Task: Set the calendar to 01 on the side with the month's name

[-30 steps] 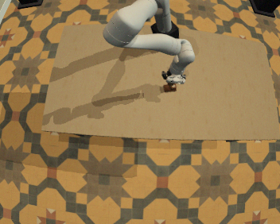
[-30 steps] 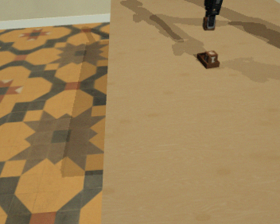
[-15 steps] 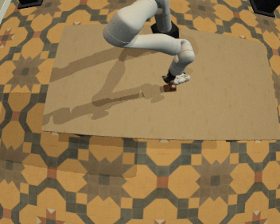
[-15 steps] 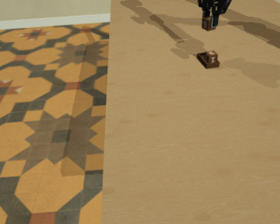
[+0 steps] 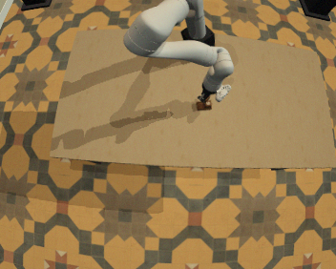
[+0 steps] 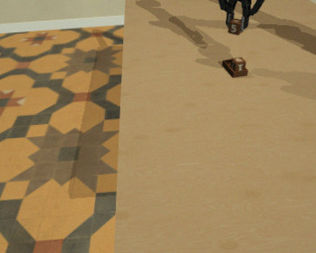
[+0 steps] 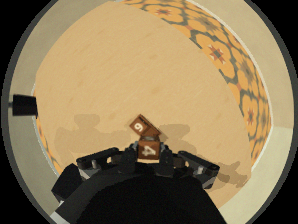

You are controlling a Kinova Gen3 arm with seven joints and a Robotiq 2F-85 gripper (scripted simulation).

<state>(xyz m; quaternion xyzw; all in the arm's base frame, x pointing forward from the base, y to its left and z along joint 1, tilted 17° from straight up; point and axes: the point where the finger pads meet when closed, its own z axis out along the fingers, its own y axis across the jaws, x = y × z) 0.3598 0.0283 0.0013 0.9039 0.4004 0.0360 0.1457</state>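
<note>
My hand is 20 mm to the right of the tray and 130 mm above it.
</note>
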